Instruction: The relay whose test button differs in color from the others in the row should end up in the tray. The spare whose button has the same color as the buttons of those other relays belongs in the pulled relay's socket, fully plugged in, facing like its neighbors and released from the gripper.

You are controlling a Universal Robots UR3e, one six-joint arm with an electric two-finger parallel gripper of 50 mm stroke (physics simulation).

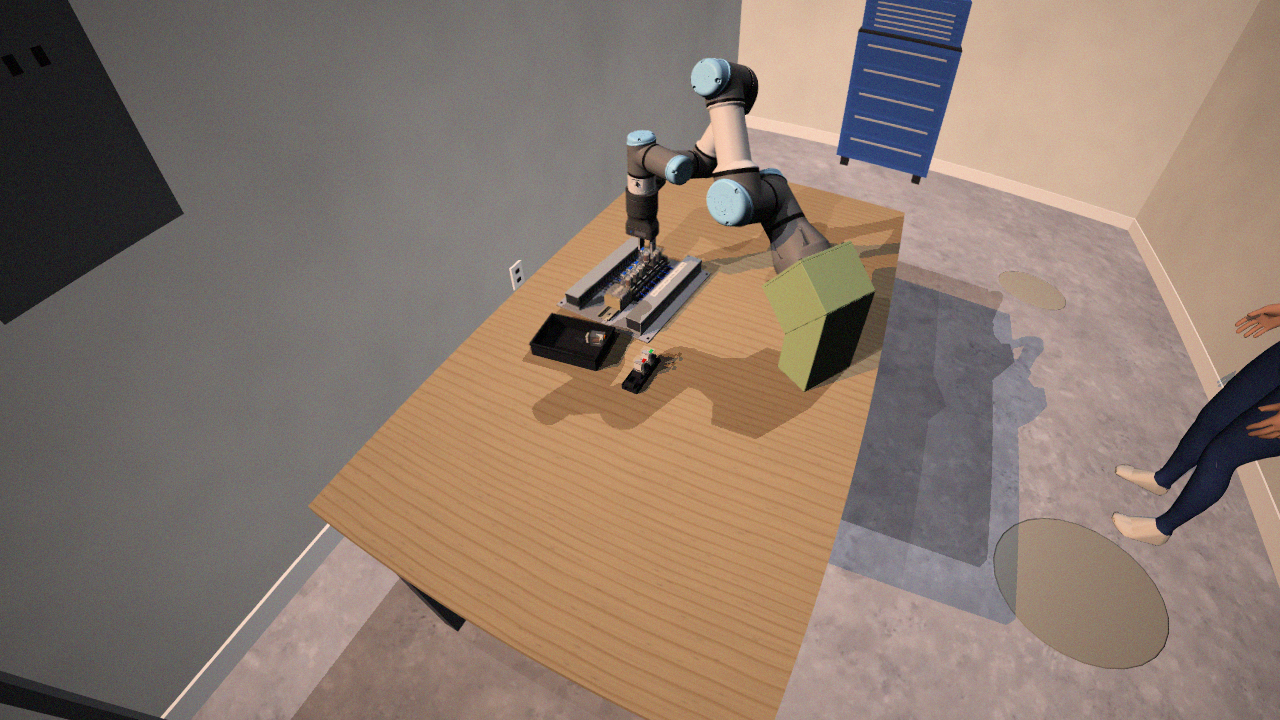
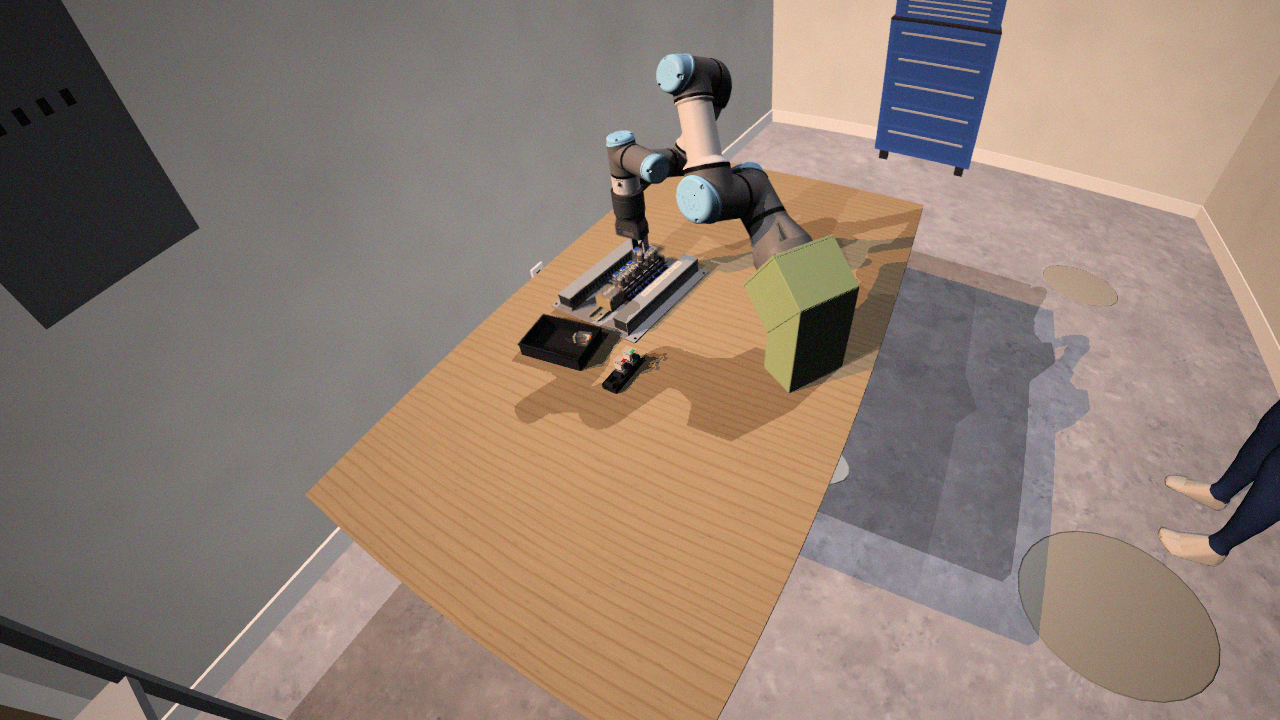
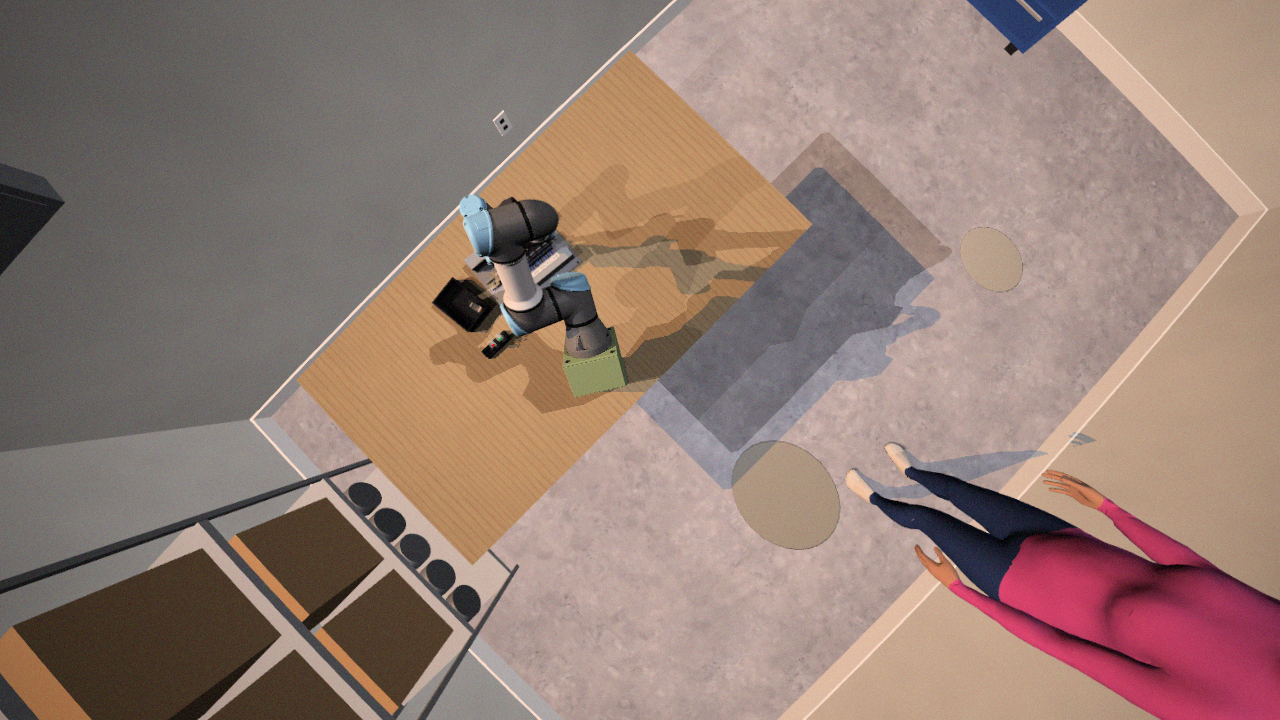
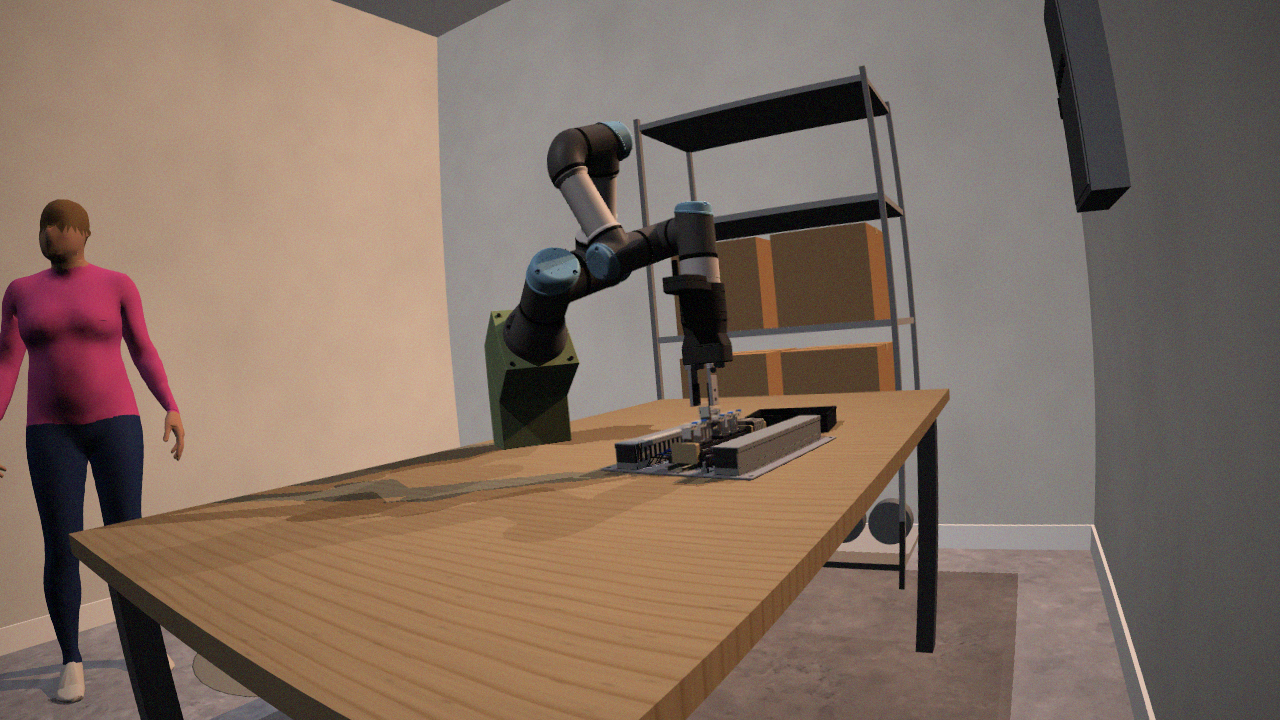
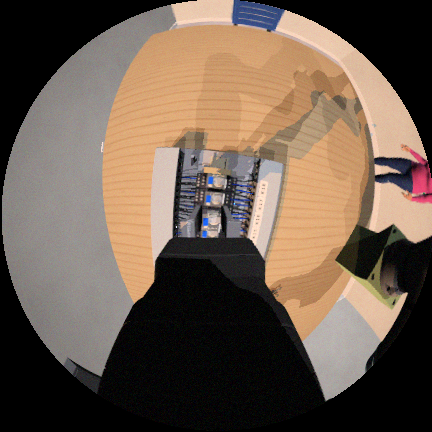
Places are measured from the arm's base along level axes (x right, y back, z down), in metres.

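Where they show: gripper, fingertip midpoint: (image 1: 646, 249) (image 2: 640, 249) (image 4: 704, 405) (image 5: 211, 213); arm's base, origin of the base link: (image 1: 805, 263) (image 2: 786, 259) (image 3: 589, 344) (image 4: 534, 336).
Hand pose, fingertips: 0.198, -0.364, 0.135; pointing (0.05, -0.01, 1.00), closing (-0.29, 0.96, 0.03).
Things, the pixels of their centre, and the offset from my fingertips, as dx, dy, dz. "*": a spot on its surface instead.
- clear relay with a blue button, body centre: (image 5: 210, 216) (image 4: 708, 415) (image 2: 638, 256) (image 1: 645, 256) -0.008, -0.004, +0.017
- loose clear relay, body centre: (image 1: 595, 338) (image 2: 583, 338) (image 3: 477, 307) -0.269, -0.076, +0.073
- black tray, body centre: (image 4: 792, 420) (image 1: 572, 340) (image 2: 560, 341) (image 3: 462, 305) -0.285, -0.126, +0.072
- green-button spare, surface spot: (image 2: 633, 354) (image 1: 650, 354) * -0.308, +0.055, +0.068
- black holder, body centre: (image 1: 640, 371) (image 2: 622, 371) (image 3: 496, 344) -0.351, +0.041, +0.078
- tan block, body centre: (image 1: 614, 299) -0.137, -0.058, +0.061
My gripper (image 1: 648, 244) (image 2: 638, 244) (image 4: 704, 401) (image 5: 211, 213) points down over the relay row and is shut on a clear relay with a blue button (image 5: 212, 220). Its button is on the same side as on the neighboring blue-button relays (image 5: 216, 181) (image 5: 215, 199). The fingers hide its base, so I cannot tell how deep it sits. A loose clear relay (image 1: 596, 337) (image 2: 582, 337) lies in the black tray (image 1: 563, 356) (image 2: 548, 357); its button color is unclear. A red-button spare (image 1: 641, 364) (image 2: 623, 364) and a green-button spare (image 1: 650, 354) (image 2: 632, 354) stand in the black holder (image 1: 633, 383) (image 2: 614, 385).
Two raised grey ducts (image 5: 165, 192) (image 5: 268, 200) flank the row, with blue wires between. A tan block (image 1: 617, 296) sits at the row's tray end. The green arm base (image 1: 819, 291) (image 2: 802, 286) (image 3: 594, 374) stands at the table's other side. A person (image 4: 76, 358) stands beyond the table.
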